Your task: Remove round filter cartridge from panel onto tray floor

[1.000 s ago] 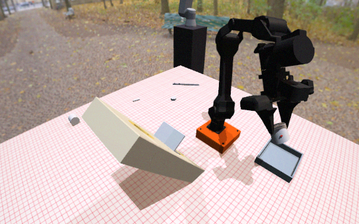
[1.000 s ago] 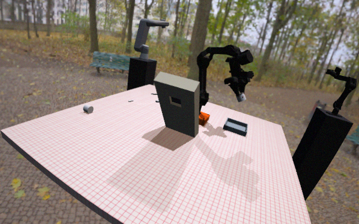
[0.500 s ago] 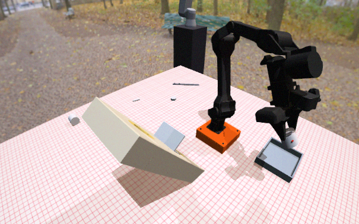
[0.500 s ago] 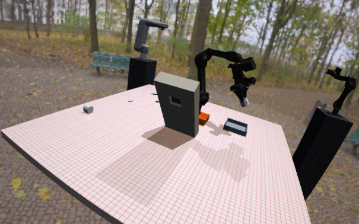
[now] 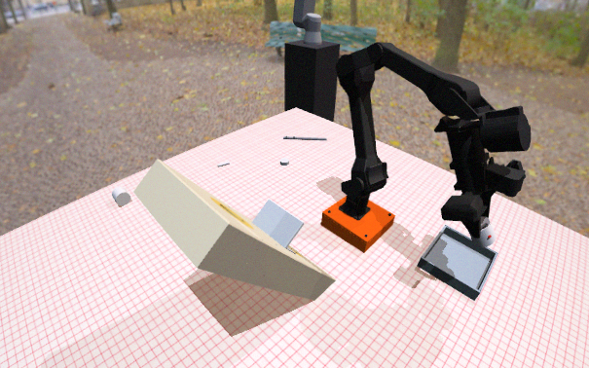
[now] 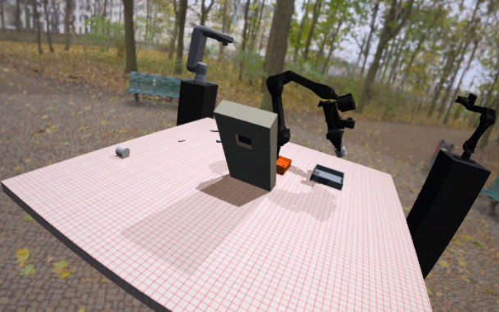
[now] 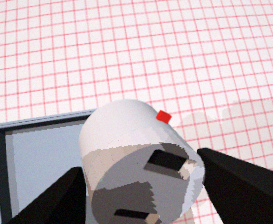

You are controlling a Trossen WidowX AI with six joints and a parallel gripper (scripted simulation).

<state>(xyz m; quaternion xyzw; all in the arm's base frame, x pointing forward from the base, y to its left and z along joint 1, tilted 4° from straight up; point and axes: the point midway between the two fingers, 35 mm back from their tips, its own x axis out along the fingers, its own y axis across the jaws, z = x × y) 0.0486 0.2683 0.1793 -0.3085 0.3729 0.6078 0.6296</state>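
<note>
My gripper tip is now 80 mm past the dark tray, 10 mm to the left of it and 170 mm above it. The rest, counted from my gripper tip: cream service panel: 290 mm ahead, 310 mm to the right, 10 mm below; white round filter cartridge: right at my gripper tip.
</note>
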